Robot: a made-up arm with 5 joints.
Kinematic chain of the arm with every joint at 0, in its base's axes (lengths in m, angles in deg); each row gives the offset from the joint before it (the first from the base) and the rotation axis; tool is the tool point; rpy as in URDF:
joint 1: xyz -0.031 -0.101 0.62 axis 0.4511 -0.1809 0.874
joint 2: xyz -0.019 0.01 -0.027 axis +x
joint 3: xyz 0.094 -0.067 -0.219 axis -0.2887 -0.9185 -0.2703
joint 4: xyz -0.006 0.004 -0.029 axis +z
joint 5: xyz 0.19 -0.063 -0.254 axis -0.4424 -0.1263 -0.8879
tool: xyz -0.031 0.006 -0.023 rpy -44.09 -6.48 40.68
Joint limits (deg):
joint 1: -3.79..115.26
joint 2: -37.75..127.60
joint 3: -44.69..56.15
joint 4: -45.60..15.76
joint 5: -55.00..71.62
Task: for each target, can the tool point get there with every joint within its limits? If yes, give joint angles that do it. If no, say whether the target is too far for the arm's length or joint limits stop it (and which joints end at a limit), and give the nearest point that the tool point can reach.
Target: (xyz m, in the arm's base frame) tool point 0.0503 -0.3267 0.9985
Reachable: no: joint limits stop it (at a limit: joint 1, joint 2, joint 3, joint 4) | nearest point -0.2911 -0.4833 0.9152 | short by 0.385 m
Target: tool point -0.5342 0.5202 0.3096
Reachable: no: too far | nearest point -0.4015 0.3559 0.3906 | short by 0.226 m
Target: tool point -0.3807 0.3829 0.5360
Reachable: yes | joints 102.72 58.18 31.94 -32.74 58.60
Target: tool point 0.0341 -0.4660 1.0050
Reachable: no: joint limits stop it (at a limit: joint 1, joint 2, joint 3, joint 4, joint 5) | nearest point -0.2914 -0.4850 0.9184 | short by 0.337 m
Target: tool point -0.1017 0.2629 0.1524
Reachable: yes | joints 73.48 9.07 -35.45 -2.89 -45.35
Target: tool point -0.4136 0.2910 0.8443
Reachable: yes | joints 64.21 98.94 -13.38 6.77 -32.36
